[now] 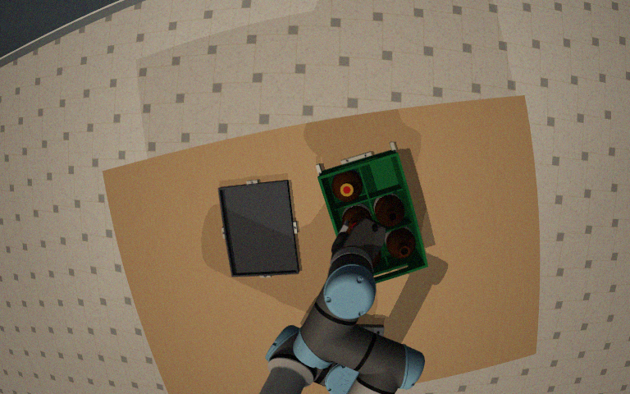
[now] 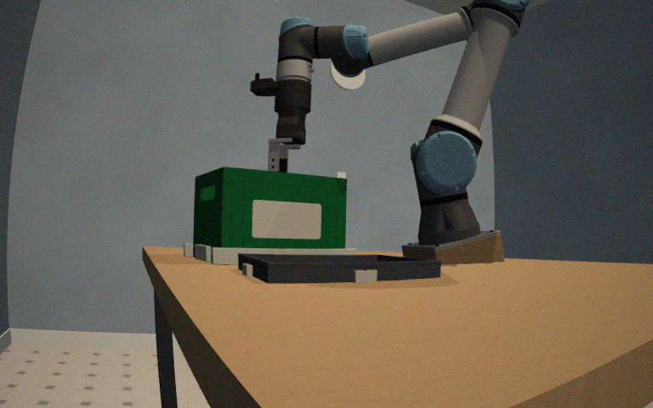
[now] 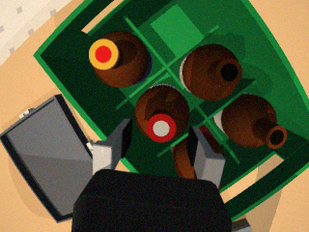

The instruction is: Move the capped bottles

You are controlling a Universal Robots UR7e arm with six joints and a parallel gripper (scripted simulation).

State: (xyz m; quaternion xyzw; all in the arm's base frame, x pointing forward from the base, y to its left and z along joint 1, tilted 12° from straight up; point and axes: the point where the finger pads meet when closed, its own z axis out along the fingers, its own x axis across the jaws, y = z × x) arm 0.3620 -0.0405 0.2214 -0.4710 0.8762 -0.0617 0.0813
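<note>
My gripper is now 11 cm above the red-capped bottle. The rest, counted from my hand: dark grey tray: 1 cm behind, 26 cm to the left, 18 cm below; then green crate: 1 cm ahead, 4 cm to the right, 11 cm below; then open bottle: 8 cm behind, 2 cm to the right, 11 cm below.
</note>
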